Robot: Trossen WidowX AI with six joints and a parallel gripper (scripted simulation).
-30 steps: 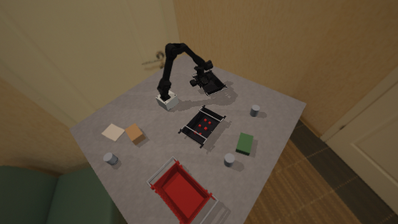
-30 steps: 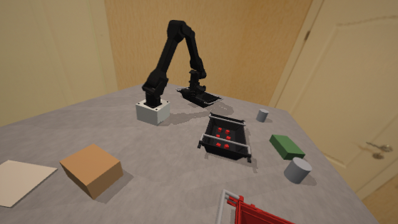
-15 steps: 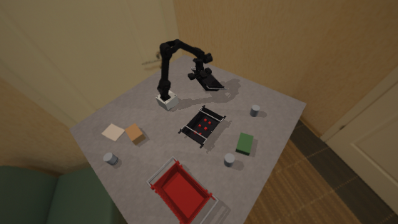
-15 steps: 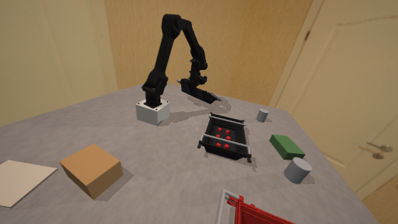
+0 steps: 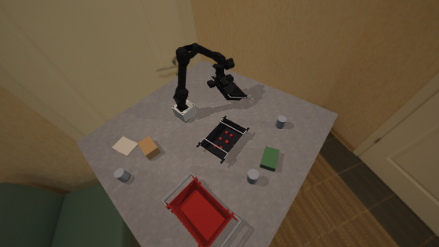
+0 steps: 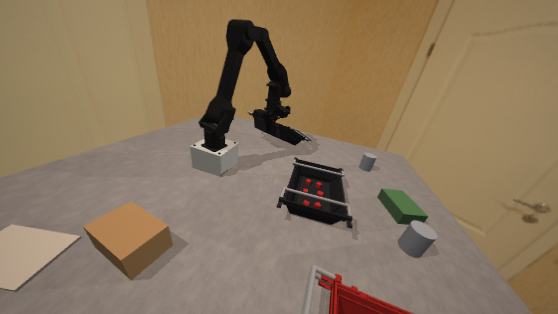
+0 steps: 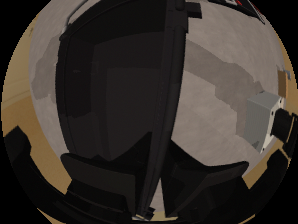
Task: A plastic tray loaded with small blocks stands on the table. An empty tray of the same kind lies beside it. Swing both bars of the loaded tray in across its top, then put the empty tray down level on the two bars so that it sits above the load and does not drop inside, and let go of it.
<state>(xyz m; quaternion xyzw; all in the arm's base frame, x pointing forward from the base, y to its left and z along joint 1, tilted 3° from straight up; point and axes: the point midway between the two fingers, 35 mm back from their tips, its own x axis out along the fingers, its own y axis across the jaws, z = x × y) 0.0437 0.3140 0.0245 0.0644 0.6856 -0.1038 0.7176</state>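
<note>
Right now my gripper tip is 70 mm to the right of the black tray and 20 mm short of it. Also, from my gripper tip: brown box 630 mm to the right, 60 mm ahead, 50 mm below; green block 590 mm ahead, 140 mm to the right, 60 mm below; beige sheet 750 mm to the right, 100 mm behind, 80 mm below.
</note>
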